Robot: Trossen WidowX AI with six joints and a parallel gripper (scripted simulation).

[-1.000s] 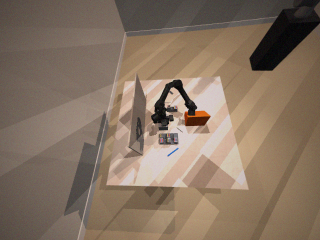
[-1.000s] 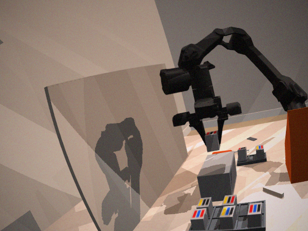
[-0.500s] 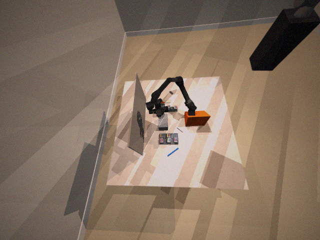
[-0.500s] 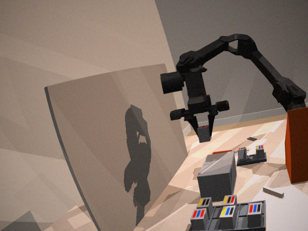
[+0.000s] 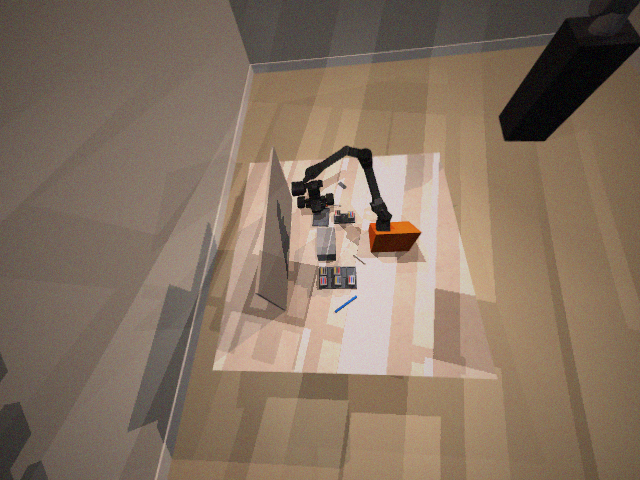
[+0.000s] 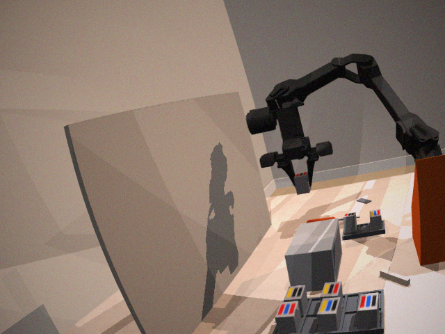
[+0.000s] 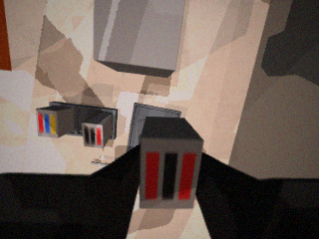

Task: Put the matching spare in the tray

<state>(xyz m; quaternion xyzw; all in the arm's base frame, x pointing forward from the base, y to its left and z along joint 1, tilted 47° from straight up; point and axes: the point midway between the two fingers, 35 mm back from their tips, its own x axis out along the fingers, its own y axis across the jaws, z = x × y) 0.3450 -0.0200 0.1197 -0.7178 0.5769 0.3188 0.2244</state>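
Now: the tray 5 cm to the right of my gripper tip and 16 cm below it. From my gripper tip the other things lie so: grey mounted unit: 6 cm behind, 16 cm to the left, 12 cm below; rack: 14 cm behind, 5 cm to the right, 16 cm below; grey spare block: 2 cm above.
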